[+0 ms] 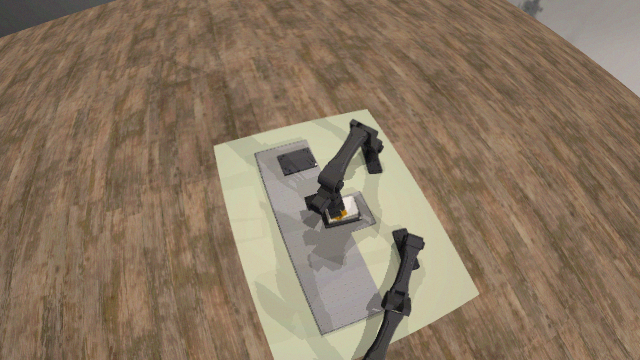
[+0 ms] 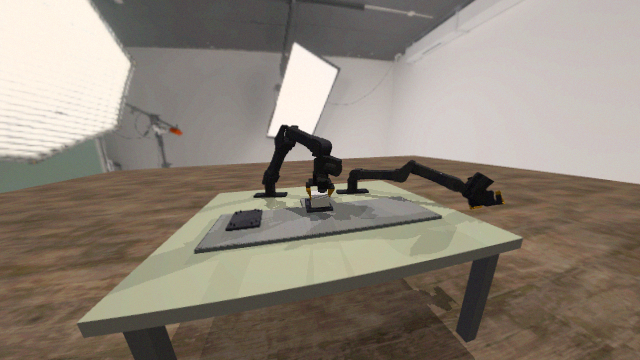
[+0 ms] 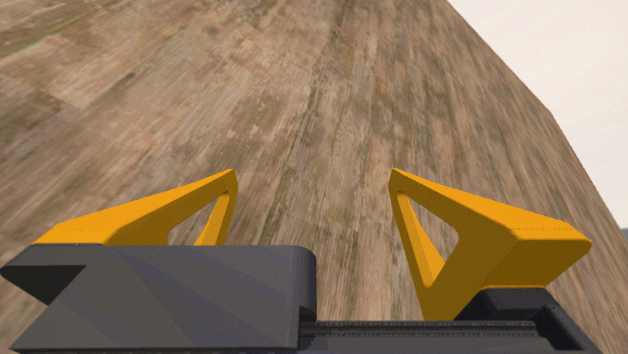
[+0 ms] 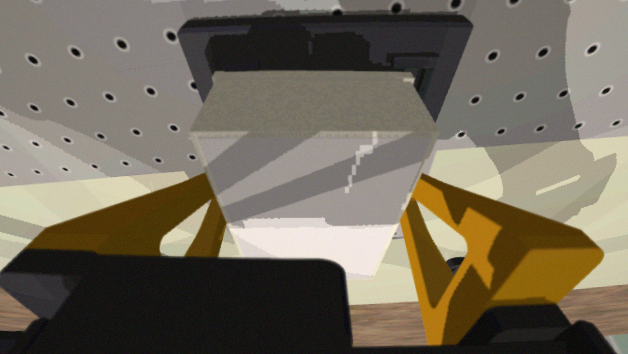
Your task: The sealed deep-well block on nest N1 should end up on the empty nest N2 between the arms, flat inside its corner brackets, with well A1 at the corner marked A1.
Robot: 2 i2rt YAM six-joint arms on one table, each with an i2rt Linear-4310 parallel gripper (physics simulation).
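Frame: origin at the left arm's base, x ahead, y left, z up, level; millimetres.
Seen in the pictures: left gripper, fingertip midpoint: (image 2: 492, 204) (image 3: 313, 177); right gripper, fingertip midpoint: (image 1: 336, 210) (image 2: 319, 199) (image 4: 313, 175); left arm's base, origin of the base link: (image 1: 405, 250) (image 2: 352, 192); right arm's base, origin of the base link: (image 1: 371, 157) (image 2: 270, 195).
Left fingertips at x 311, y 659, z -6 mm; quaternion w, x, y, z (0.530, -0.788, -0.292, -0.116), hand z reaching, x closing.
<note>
Offsets run from my left fingertips to a thing's top centre. Level surfaces: height alone.
The deep-well block {dx -72, dy -886, dz +81 mm} (image 1: 351, 207) (image 2: 320, 203) (image 4: 312, 105) is a pale box with a flat sealed top. It stands at the dark nest N2 (image 1: 345, 221) (image 2: 329, 208) (image 4: 446, 42) between the arm bases. My right gripper (image 1: 339, 214) (image 2: 319, 193) (image 4: 313, 175) is shut on the block from above, one orange finger on each side. I cannot tell whether the block sits flat inside the brackets. Nest N1 {dx +60, dy -1203, dz +40 mm} (image 1: 297, 161) (image 2: 245, 218) is an empty dark plate at the board's far end. My left gripper (image 2: 487, 200) (image 3: 313, 177) is open and empty, out past the table edge over the floor.
A long grey perforated board {dz +19 mm} (image 1: 333, 278) (image 2: 372, 214) carries both nests on the pale green table {dz +6 mm} (image 1: 240, 200) (image 2: 318, 268). The left arm stretches off the table's edge. Wooden floor lies all around.
</note>
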